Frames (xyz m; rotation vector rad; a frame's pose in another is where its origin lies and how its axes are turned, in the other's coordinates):
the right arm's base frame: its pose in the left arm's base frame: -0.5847 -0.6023 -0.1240 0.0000 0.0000 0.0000
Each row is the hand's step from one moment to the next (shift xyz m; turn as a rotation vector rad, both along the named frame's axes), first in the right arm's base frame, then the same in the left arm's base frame.
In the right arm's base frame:
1: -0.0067 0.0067 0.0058 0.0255 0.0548 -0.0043
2: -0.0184 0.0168 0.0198 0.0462 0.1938 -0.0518
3: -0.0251 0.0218 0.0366 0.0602 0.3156 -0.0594
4: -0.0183 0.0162 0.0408 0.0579 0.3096 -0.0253
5: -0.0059 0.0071 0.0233 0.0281 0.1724 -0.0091
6: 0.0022 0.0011 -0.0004 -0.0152 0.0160 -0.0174
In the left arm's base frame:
1: -0.0067 0.0067 0.0058 0.0255 0.0548 -0.0043
2: -0.0184 0.0168 0.0198 0.0462 0.1938 -0.0518
3: -0.0251 0.0218 0.0366 0.0602 0.3156 -0.0594
4: -0.0183 0.0162 0.0408 0.0579 0.3096 -0.0253
5: -0.0059 0.0071 0.0233 0.0281 0.1724 -0.0091
6: 0.0022 0.0011 -0.0004 -0.0152 0.0160 -0.0174

